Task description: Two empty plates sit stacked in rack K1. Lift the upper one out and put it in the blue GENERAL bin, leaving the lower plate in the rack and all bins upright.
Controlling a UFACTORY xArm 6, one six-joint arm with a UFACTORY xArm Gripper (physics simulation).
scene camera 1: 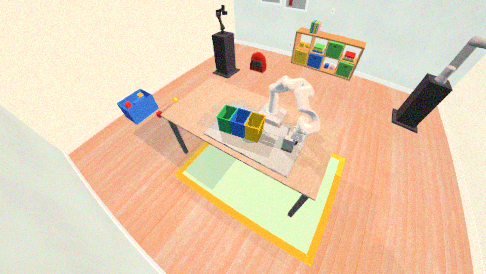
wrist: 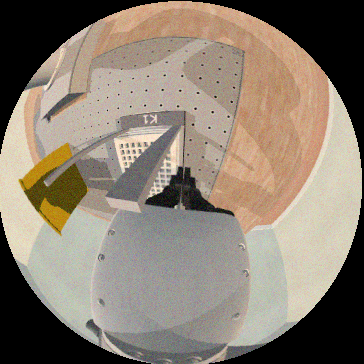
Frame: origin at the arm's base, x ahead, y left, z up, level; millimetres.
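Seen in the pictures: gripper, fingertip midpoint: (scene camera 1: 294,144) (wrist: 182,175); arm's base at its link origin: (scene camera 1: 272,111).
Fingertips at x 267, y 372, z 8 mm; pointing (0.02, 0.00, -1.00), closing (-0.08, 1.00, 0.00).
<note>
Offsets run from my fingertips to a thing's top centre. Level surfaces: height alone.
Rack K1 {50 mm right, 1 mm ahead, 108 mm up} (scene camera 1: 287,145) (wrist: 153,119) is a grey holder on the perforated board, with tall grey posts rising toward the wrist camera. A cream plate {49 mm right, 10 mm ahead, 7 mm up} (wrist: 135,148) with a grid of square wells lies inside it; layered edges show at its label side, but the lower plate cannot be told apart clearly. My gripper (scene camera 1: 295,140) (wrist: 182,175) is shut and empty, at the side of the rack beside one post, which covers part of the plate. The blue bin {494 mm right, 98 mm ahead, 140 mm up} (scene camera 1: 240,124) stands upright between the green bin {623 mm right, 125 mm ahead, 140 mm up} (scene camera 1: 226,119) and the yellow bin {365 mm right, 71 mm ahead, 140 mm up} (scene camera 1: 254,128) (wrist: 50,160).
The bins stand close together on the perforated board {40 mm down} (scene camera 1: 270,159) (wrist: 210,90), to the left of the rack in the scene view. The robot's base (scene camera 1: 274,117) stands behind them on the wooden table {53 mm down} (scene camera 1: 200,95). The rack's tall posts rise close to the gripper.
</note>
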